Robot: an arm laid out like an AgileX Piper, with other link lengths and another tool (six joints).
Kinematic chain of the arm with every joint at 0, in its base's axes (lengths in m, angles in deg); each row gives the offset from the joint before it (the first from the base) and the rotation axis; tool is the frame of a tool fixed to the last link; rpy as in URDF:
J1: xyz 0 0 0.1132 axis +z
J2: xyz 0 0 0 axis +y
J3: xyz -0.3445 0 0.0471 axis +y
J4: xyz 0.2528 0 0.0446 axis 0.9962 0 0.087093
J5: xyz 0 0 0 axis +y
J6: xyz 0.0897 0 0.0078 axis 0.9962 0 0.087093
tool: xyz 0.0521 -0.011 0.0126 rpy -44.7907 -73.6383 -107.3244
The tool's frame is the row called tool.
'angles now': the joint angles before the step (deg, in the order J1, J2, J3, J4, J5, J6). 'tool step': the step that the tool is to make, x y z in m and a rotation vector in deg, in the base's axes. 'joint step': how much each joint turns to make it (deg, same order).
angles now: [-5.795 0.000 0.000 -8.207 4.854 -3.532]
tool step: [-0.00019 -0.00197 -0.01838 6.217 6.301 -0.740]
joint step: [0.000 0.002 0.000 2.787 6.990 2.707]
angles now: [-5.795 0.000 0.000 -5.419 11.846 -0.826]
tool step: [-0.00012 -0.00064 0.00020 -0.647 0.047 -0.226]
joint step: [-0.002 -0.002 -0.002 -1.463 0.004 0.814]
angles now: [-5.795 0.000 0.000 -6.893 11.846 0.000]
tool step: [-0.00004 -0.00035 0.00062 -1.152 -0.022 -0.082]
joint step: [0.000 -0.001 -0.001 -1.148 -0.137 0.002]
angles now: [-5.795 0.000 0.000 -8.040 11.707 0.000]
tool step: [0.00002 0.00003 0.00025 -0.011 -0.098 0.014]
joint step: [0.002 0.001 0.000 -0.009 -0.100 0.009]
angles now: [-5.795 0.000 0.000 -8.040 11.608 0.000]
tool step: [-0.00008 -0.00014 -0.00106 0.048 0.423 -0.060]
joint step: [-0.001 0.002 0.000 0.002 0.427 -0.003]
